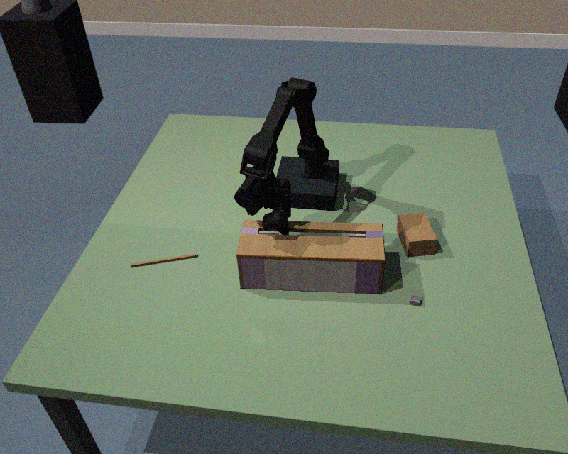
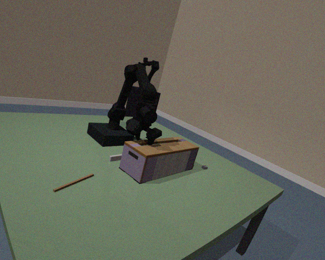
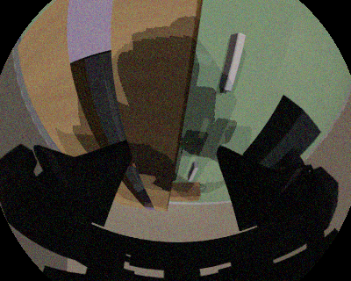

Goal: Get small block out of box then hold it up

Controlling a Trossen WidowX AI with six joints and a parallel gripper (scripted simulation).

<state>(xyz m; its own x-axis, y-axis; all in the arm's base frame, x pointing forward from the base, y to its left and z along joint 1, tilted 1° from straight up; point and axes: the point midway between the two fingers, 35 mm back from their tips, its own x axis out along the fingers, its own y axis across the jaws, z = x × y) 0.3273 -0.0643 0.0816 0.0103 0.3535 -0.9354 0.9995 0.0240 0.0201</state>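
My gripper tip is 3 cm short of the box, 7 cm to the right of it and 5 cm above it. From my gripper tip the other things lie so: thin wooden stick (6 cm ahead, 36 cm to the right, 10 cm below); tan block (8 cm behind, 37 cm to the left, 8 cm below); small grey block (16 cm ahead, 35 cm to the left, 10 cm below).
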